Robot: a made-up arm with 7 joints.
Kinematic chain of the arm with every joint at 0, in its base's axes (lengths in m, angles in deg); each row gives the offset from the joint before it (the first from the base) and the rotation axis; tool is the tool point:
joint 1: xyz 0 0 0.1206 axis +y
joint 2: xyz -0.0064 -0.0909 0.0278 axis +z
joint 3: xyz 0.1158 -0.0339 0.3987 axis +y
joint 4: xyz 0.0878 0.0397 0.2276 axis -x
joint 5: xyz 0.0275 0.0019 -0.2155 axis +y
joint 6: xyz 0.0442 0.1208 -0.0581 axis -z
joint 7: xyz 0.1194 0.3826 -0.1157 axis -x
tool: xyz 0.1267 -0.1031 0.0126
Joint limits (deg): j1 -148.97..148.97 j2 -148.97..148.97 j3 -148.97..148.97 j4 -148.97..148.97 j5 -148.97..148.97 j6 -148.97..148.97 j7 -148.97..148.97
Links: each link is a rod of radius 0.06 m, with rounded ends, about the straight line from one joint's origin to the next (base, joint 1, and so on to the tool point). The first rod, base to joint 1, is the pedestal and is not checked.
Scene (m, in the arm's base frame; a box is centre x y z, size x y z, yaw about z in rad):
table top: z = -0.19
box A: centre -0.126 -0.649 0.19 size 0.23 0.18 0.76 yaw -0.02
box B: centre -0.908 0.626 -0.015 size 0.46 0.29 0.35 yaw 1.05
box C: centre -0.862 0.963 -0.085 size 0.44 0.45 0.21 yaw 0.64
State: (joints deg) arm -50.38 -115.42 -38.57 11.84 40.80 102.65 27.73
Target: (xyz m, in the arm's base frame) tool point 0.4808 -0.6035 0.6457
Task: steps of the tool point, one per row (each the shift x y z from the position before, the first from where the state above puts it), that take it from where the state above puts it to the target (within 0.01 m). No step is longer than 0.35 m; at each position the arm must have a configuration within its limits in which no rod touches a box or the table.
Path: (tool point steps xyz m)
1: 0.0041 -0.1473 0.1157
2: -0.0075 -0.0644 0.1601
3: -0.0385 0.0303 0.1569
4: -0.0749 0.1111 0.1014
5: 0.1425 -0.0482 0.1402
6: 0.1611 -0.0537 0.0836
7: 0.1572 -0.0534 0.0302
8: 0.1359 -0.0482 -0.0117
9: 0.3178 -0.0101 -0.0441
10: 0.2890 0.0556 -0.1335

